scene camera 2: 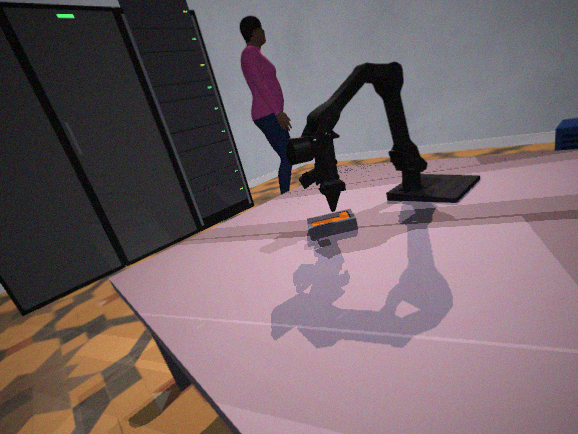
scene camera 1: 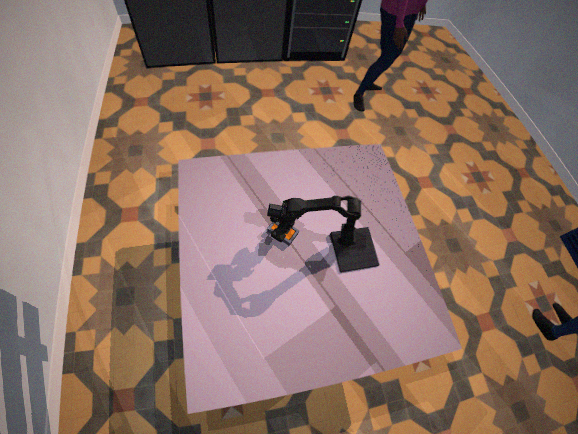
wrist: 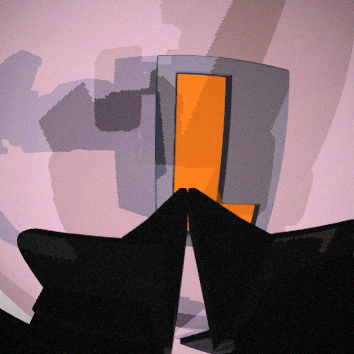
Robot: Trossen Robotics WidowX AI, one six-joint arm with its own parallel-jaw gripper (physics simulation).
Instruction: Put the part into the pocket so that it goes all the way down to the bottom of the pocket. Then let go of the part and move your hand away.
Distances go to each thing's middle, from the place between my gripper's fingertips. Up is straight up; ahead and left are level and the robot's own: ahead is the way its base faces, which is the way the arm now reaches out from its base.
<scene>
I see my gripper 10 mm past the orange L-shaped block (wrist: 200, 98), 10 mm to the left of it and 40 mm above it. From my hand the other things lie so: grey pocket block (wrist: 256, 99): 10 mm behind, 20 mm to the right, 40 mm below.
</scene>
